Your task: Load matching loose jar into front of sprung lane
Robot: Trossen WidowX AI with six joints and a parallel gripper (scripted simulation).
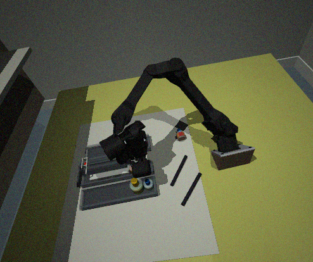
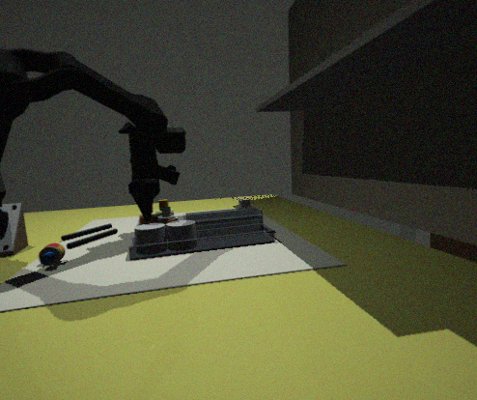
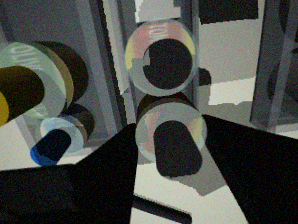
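Now: the blue-lidded jar 8 cm to the left of my gripper tip and 1 cm below it. Also, from my gripper tip: red mark: 23 cm ahead, 5 cm to the right, 3 cm above.
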